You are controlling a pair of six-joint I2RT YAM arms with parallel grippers.
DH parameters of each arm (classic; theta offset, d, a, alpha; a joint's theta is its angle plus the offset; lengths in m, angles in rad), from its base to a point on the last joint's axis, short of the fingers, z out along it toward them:
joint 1: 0 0.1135 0.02 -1.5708
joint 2: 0 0 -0.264 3.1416
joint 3: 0.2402 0 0.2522 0
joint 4: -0.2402 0 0.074 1.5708
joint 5: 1.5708 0 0 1.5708
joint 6: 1.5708 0.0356 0 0
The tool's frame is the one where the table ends.
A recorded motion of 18 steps. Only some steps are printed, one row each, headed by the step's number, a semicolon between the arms.
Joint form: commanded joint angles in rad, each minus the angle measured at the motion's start. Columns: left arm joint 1, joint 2, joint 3, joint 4, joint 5, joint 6; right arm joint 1, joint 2, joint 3, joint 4, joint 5, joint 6.
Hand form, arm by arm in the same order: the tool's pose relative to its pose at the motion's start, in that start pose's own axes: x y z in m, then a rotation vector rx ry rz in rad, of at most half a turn. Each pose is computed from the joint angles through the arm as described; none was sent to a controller.
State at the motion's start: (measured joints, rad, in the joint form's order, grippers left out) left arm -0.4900 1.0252 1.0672 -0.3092 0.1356 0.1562; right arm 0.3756 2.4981 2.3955 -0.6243 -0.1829 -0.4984
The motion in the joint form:
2: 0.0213 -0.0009 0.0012 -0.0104 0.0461 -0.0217; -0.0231 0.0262 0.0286 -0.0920 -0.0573 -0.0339
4: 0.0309 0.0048 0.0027 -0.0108 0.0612 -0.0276; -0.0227 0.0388 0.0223 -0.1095 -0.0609 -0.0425
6: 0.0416 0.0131 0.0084 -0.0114 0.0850 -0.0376; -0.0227 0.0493 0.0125 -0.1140 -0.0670 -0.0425
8: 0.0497 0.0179 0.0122 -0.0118 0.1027 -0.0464; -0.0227 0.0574 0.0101 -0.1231 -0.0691 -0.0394
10: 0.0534 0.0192 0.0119 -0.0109 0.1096 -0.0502; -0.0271 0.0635 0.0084 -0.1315 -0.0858 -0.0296
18: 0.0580 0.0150 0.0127 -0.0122 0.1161 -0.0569; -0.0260 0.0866 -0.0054 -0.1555 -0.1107 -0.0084
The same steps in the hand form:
2: 0.0011 0.0030 -0.0011 0.0264 0.0035 -0.0286; 0.0151 -0.0052 0.0034 -0.0769 0.0532 0.0007
4: 0.0017 0.0049 0.0002 0.0327 0.0068 -0.0380; 0.0223 -0.0021 0.0097 -0.0984 0.0817 0.0000
6: 0.0013 0.0069 0.0016 0.0464 0.0076 -0.0516; 0.0287 0.0003 0.0157 -0.1157 0.0994 0.0059
8: 0.0010 0.0084 0.0023 0.0563 0.0073 -0.0629; 0.0328 0.0019 0.0194 -0.1269 0.1151 0.0136
10: 0.0013 0.0090 0.0026 0.0597 0.0074 -0.0679; 0.0370 0.0015 0.0215 -0.1455 0.1217 0.0316
18: 0.0007 0.0097 0.0011 0.0612 0.0034 -0.0751; 0.0500 0.0081 0.0324 -0.1951 0.1620 0.0691

